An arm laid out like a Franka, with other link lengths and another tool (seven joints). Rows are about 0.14 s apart.
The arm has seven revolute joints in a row. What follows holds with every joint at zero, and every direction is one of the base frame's. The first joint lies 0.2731 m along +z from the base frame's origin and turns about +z. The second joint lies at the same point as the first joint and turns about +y. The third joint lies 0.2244 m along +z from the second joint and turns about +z. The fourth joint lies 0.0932 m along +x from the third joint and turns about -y. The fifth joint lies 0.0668 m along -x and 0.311 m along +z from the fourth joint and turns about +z. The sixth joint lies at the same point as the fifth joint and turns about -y. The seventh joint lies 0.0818 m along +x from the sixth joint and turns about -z. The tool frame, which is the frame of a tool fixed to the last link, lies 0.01 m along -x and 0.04 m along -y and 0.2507 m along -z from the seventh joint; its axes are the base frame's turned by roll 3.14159, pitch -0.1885 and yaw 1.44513 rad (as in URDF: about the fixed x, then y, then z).
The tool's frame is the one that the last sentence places.
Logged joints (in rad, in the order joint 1, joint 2, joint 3, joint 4, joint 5, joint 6, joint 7), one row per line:
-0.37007, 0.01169, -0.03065, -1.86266, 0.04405, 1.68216, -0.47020
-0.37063, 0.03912, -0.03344, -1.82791, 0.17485, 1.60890, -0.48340
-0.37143, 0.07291, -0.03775, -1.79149, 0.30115, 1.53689, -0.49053
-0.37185, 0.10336, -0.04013, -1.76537, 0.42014, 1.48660, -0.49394
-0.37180, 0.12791, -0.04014, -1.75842, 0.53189, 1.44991, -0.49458
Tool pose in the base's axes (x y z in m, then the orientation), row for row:
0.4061, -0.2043, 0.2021, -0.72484, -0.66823, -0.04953, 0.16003
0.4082, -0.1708, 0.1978, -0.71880, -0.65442, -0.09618, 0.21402
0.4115, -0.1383, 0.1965, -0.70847, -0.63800, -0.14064, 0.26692
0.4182, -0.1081, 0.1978, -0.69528, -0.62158, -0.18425, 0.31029
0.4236, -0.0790, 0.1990, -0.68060, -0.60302, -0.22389, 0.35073
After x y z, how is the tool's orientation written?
As a quaternion, x y z w.
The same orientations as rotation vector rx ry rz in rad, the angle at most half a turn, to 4 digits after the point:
-2.0709, -1.9091, -0.1415
-1.9943, -1.8157, -0.2669
-1.9123, -1.7220, -0.3796
-1.8362, -1.6416, -0.4866
-1.7623, -1.5615, -0.5797

